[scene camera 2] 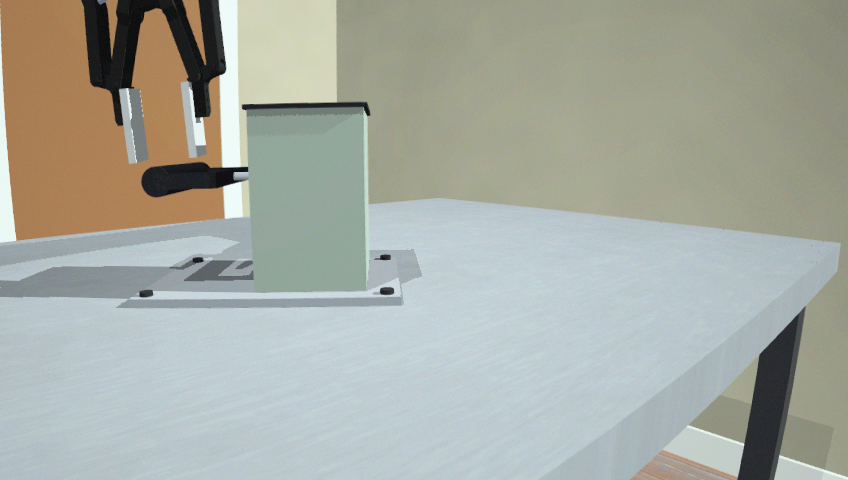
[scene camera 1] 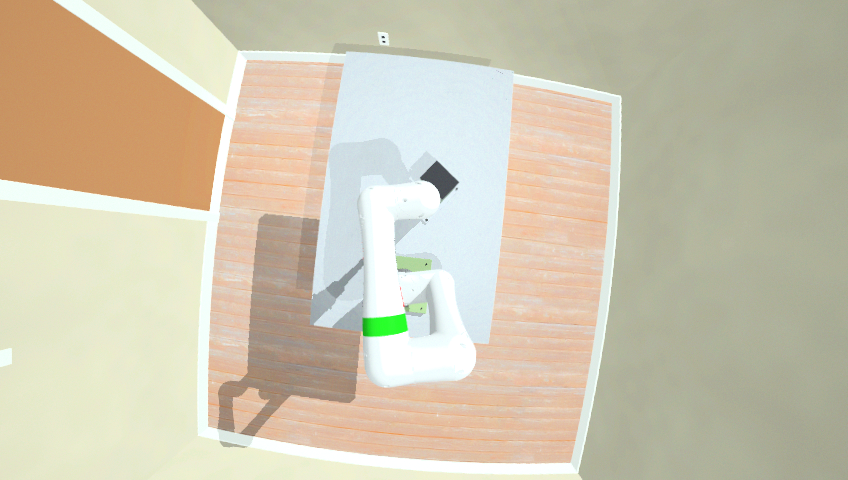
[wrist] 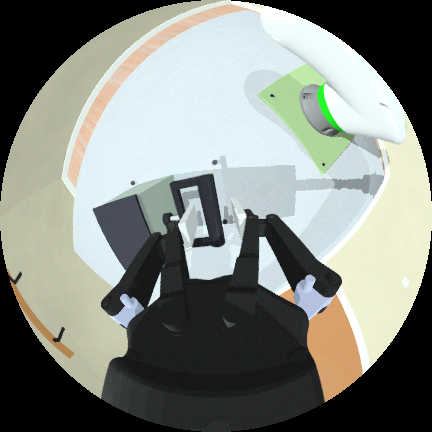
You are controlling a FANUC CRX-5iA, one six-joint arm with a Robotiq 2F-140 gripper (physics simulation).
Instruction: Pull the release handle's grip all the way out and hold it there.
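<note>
The release handle's grip is a black rectangular loop on a short pale rod. It sticks out of the side of a pale green box with a dark top. My gripper is partly open and empty. In scene camera 2 its light finger pads are just above the grip, apart from it, tilted slightly. In the wrist view the grip's outer bar shows between the two pads. In scene camera 1 the arm hides the grip and the gripper.
The box stands on a flat base plate with dark bolts, on the pale grey table. The white arm rises from a green mounting plate on the same table.
</note>
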